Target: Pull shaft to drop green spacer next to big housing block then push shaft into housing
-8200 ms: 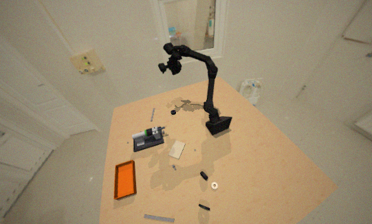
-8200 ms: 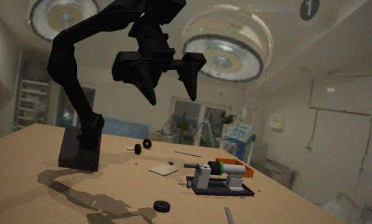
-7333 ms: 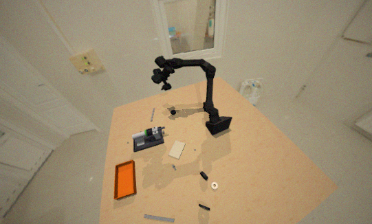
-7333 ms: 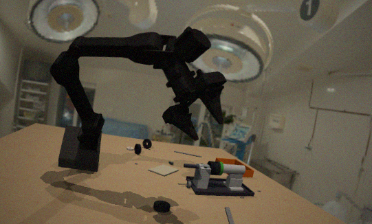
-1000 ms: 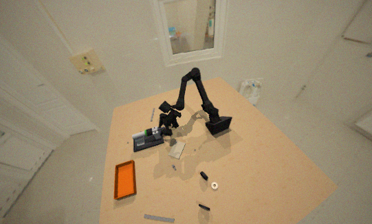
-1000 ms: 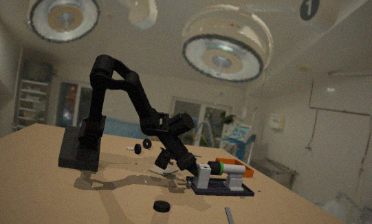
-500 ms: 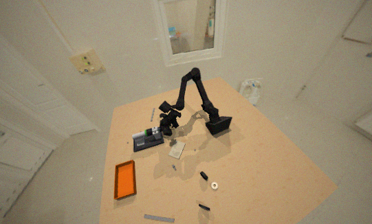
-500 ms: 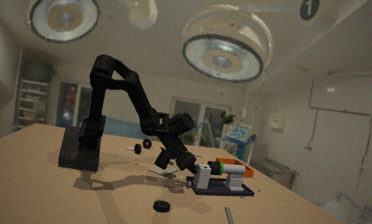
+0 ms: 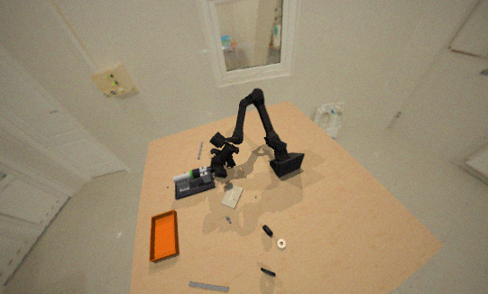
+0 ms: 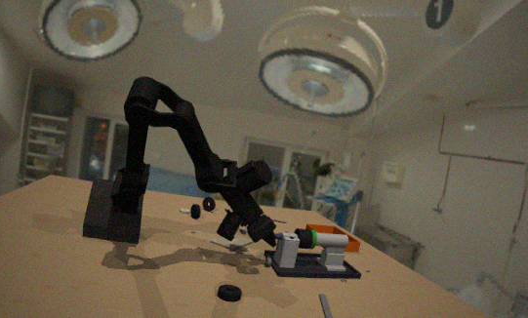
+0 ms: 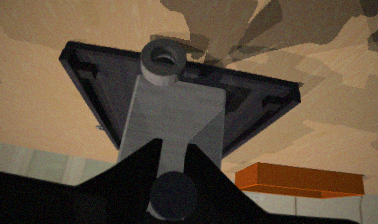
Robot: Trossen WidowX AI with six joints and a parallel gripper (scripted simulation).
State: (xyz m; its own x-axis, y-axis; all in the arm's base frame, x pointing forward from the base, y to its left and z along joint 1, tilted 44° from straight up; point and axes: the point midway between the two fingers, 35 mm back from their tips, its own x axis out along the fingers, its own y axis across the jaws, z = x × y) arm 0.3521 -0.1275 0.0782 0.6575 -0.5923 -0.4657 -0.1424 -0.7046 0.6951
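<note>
Right now my gripper tip is 7 cm short of the black spacer, 2 cm below it and 1 cm to the left of it. The rest, counted from my gripper tip: thin grey shaft (4 cm ahead, 2 cm above, 1 cm to the right); green spacer (10 cm ahead, 2 cm above, 1 cm to the right); beige card (16 cm to the left, 6 cm behind, 5 cm below).
</note>
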